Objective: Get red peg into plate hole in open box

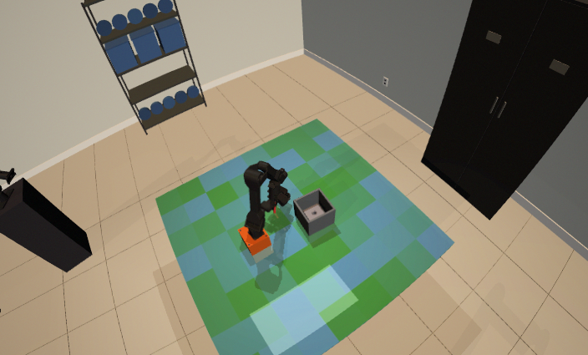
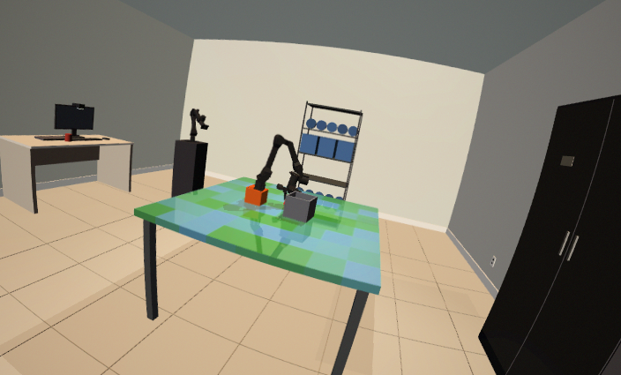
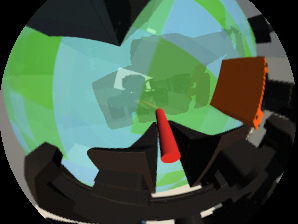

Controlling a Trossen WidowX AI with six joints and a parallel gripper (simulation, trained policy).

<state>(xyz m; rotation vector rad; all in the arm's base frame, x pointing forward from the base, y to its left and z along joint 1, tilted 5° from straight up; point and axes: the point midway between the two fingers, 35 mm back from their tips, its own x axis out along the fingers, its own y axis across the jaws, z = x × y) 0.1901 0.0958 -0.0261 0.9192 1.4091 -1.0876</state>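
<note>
Right now my gripper tip is 130 mm short of the holed plate, 190 mm to the left of it and 20 mm below it. The rest, counted from my gripper tip: red peg (10 mm to the right, 10 mm above).
</note>
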